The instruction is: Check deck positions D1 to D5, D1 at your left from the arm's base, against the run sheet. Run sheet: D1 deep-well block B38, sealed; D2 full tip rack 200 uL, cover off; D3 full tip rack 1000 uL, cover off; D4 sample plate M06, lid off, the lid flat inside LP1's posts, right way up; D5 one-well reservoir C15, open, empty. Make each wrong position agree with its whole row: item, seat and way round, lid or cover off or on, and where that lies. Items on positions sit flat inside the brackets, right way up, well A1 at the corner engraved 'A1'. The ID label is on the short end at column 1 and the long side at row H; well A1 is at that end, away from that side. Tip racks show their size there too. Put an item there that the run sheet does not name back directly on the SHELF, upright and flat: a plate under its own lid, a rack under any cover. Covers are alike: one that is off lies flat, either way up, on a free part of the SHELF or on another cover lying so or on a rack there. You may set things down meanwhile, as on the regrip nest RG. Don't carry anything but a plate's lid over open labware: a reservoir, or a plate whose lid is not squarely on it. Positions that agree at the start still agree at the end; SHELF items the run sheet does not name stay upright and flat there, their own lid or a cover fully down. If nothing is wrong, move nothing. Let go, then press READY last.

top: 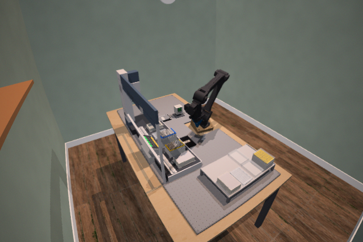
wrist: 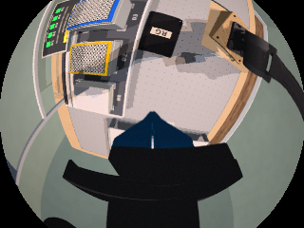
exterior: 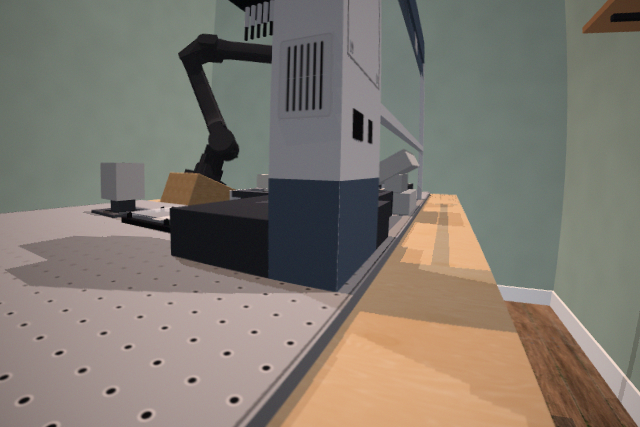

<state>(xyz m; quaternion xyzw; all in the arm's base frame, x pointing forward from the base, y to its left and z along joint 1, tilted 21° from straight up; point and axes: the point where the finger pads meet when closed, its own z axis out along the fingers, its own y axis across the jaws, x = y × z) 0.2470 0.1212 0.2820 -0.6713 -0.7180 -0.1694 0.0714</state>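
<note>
My gripper is now 50 cm to the left of the green screen, 24 cm past it and 16 cm above it. From my hand the other things lie so: white block 18 cm ahead, 17 cm below, 6 cm to the left; yellow-framed tip rack 17 cm ahead, 14 cm below, 6 cm to the right; blue-framed tip rack 18 cm to the right, 15 cm ahead, 12 cm below.
</note>
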